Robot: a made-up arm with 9 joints. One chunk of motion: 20 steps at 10 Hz.
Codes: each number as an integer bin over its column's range. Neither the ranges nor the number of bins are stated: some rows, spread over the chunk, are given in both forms.
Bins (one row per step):
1: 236 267 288 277 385 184
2: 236 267 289 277 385 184
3: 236 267 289 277 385 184
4: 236 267 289 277 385 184
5: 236 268 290 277 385 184
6: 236 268 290 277 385 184
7: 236 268 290 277 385 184
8: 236 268 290 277 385 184
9: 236 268 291 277 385 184
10: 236 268 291 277 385 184
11: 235 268 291 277 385 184
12: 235 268 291 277 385 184
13: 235 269 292 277 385 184
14: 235 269 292 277 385 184
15: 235 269 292 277 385 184
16: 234 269 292 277 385 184
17: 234 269 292 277 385 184
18: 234 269 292 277 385 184
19: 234 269 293 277 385 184
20: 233 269 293 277 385 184
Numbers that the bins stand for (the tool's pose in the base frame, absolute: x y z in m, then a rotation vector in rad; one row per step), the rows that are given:
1: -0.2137 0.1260 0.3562 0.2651 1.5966 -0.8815
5: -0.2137 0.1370 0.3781 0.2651 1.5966 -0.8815
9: -0.2137 0.1370 0.3890 0.2651 1.5966 -0.8815
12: -0.2247 0.1370 0.3890 0.2651 1.5966 -0.8815
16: -0.2356 0.1479 0.4000 0.2651 1.5966 -0.8815
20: -0.2466 0.1479 0.4110 0.2651 1.5966 -0.8815
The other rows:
2: -0.2137 0.1260 0.3671 0.2651 1.5966 -0.8815
3: -0.2137 0.1260 0.3671 0.2651 1.5966 -0.8815
4: -0.2137 0.1260 0.3671 0.2651 1.5966 -0.8815
6: -0.2137 0.1370 0.3781 0.2651 1.5966 -0.8815
7: -0.2137 0.1370 0.3781 0.2651 1.5966 -0.8815
8: -0.2137 0.1370 0.3781 0.2651 1.5966 -0.8815
10: -0.2137 0.1370 0.3890 0.2651 1.5966 -0.8815
11: -0.2247 0.1370 0.3890 0.2651 1.5966 -0.8815
13: -0.2247 0.1479 0.4000 0.2651 1.5966 -0.8815
14: -0.2247 0.1479 0.4000 0.2651 1.5966 -0.8815
15: -0.2247 0.1479 0.4000 0.2651 1.5966 -0.8815
17: -0.2356 0.1479 0.4000 0.2651 1.5966 -0.8815
18: -0.2356 0.1479 0.4000 0.2651 1.5966 -0.8815
19: -0.2356 0.1479 0.4110 0.2651 1.5966 -0.8815

